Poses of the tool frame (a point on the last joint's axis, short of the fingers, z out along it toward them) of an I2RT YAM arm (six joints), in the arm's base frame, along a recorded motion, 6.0 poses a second.
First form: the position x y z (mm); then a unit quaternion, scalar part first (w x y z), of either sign.
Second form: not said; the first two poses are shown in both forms.
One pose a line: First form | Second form
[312 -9 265 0.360 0.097 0.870 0.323] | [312 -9 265 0.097 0.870 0.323 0.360]
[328 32 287 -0.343 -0.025 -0.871 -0.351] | [328 32 287 0.025 0.871 0.351 0.343]
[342 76 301 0.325 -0.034 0.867 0.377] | [342 76 301 -0.034 0.867 0.377 0.325]
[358 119 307 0.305 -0.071 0.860 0.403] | [358 119 307 -0.071 0.860 0.403 0.305]
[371 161 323 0.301 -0.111 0.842 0.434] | [371 161 323 -0.111 0.842 0.434 0.301]
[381 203 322 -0.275 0.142 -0.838 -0.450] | [381 203 322 -0.142 0.838 0.450 0.275]
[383 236 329 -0.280 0.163 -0.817 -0.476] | [383 236 329 -0.163 0.817 0.476 0.280]
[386 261 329 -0.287 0.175 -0.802 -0.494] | [386 261 329 -0.175 0.802 0.494 0.287]
